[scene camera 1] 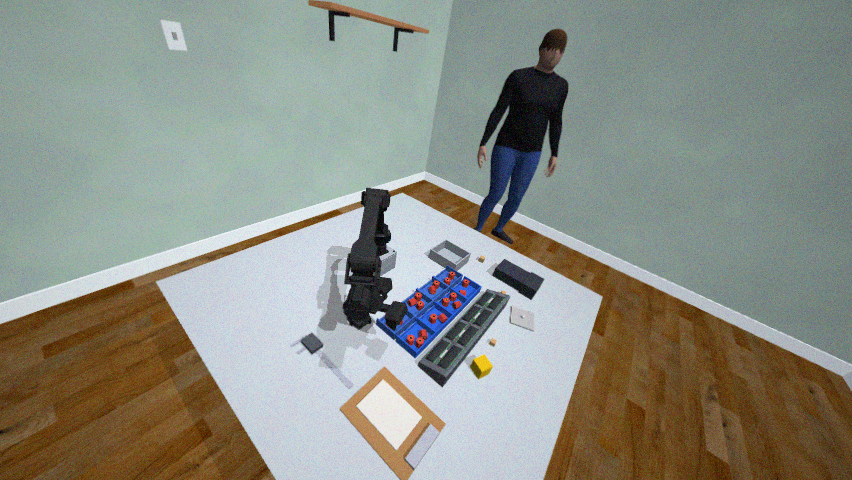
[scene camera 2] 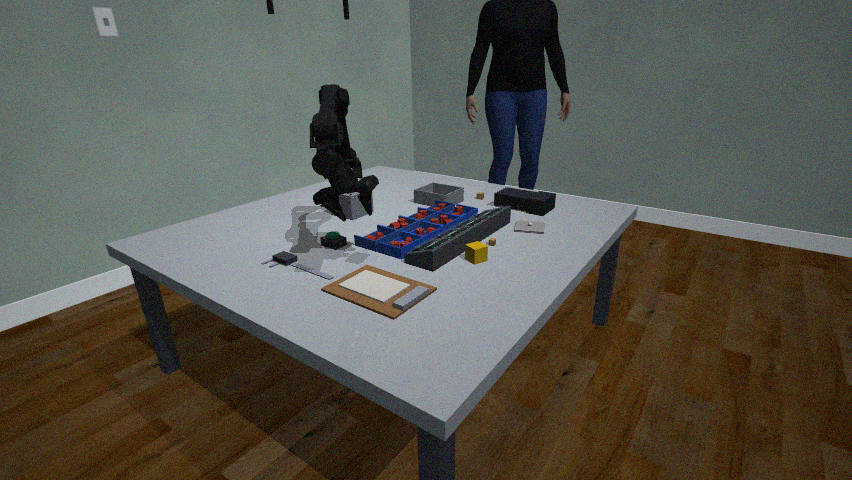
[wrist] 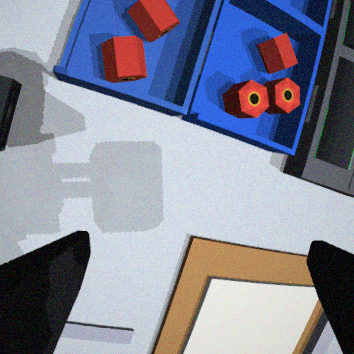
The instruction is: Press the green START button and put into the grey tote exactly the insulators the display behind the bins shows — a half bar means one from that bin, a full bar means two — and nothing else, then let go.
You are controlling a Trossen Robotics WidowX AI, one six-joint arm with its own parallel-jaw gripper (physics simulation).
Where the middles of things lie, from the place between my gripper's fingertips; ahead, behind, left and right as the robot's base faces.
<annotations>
I see my gripper 17 cm to the left of the small tool (wrist: 78, 330), 11 cm above it and 6 cm past it. From my hand the other things lie so: black box (scene camera 2: 539, 203) (70 cm to the left, 9 cm below, 8 cm ahead); grey tote (scene camera 1: 445, 253) (54 cm to the left, 20 cm behind, 9 cm below).
</annotations>
